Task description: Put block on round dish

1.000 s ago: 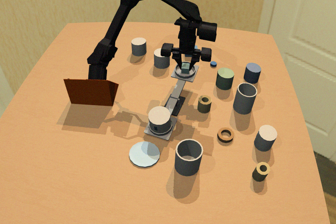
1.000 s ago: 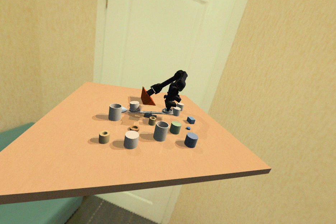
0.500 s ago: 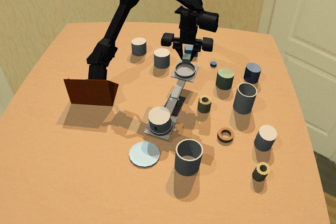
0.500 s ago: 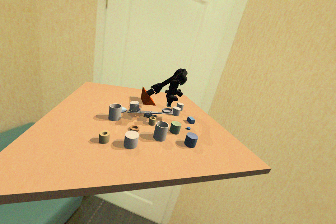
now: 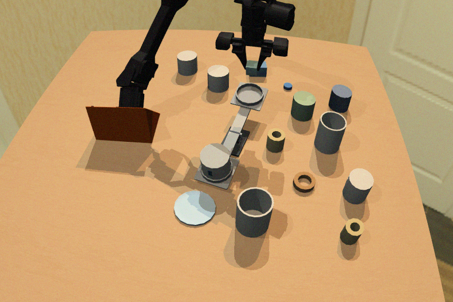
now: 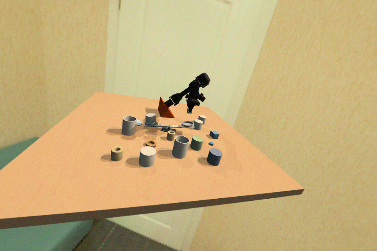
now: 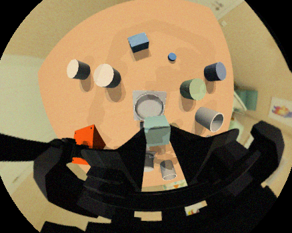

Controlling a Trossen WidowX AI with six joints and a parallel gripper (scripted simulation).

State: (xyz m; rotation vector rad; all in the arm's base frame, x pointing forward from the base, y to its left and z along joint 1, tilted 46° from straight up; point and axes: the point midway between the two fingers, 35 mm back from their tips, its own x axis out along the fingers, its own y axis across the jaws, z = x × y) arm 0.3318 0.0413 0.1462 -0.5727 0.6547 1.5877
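The pale blue round dish lies 35 cm to the right of my gripper tip, 17 cm below it and 8 cm behind it. From my gripper tip the other things lie so: blue box 24 cm to the left, 15 cm below; small balance 15 cm below, 11 cm to the right, 2 cm behind.
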